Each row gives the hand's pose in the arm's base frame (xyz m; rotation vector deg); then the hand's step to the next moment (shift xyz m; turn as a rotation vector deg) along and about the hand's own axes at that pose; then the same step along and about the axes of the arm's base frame.
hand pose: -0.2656 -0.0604 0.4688 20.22 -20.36 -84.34
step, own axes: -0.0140 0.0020 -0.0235 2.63 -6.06 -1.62
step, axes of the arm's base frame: 0.0112 0.0144 -0.0205 -4.54 -3.01 -4.08
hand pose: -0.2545 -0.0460 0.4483 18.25 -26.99 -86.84
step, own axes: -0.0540 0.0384 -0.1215 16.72 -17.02 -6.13
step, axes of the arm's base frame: 0.0928 0.0445 -0.0925 -12.05 -17.88 -11.91
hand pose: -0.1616 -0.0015 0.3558 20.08 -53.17 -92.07
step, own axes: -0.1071 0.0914 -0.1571 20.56 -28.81 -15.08
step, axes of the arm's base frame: 0.1975 0.0413 -0.0617 -15.17 -24.83 -25.17
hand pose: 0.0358 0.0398 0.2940 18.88 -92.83 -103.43
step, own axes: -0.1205 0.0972 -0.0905 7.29 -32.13 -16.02
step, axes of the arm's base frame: 0.1735 0.0060 0.0450 -5.86 -17.23 -31.79
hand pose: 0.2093 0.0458 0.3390 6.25 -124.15 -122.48
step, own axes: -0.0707 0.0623 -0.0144 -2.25 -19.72 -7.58
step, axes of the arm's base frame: 0.0729 -0.0051 0.0612 2.81 -7.55 -19.66
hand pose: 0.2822 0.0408 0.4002 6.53 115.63 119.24
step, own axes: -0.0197 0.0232 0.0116 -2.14 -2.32 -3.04
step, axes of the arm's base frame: 0.0189 0.0065 0.0257 1.67 -3.40 -2.20
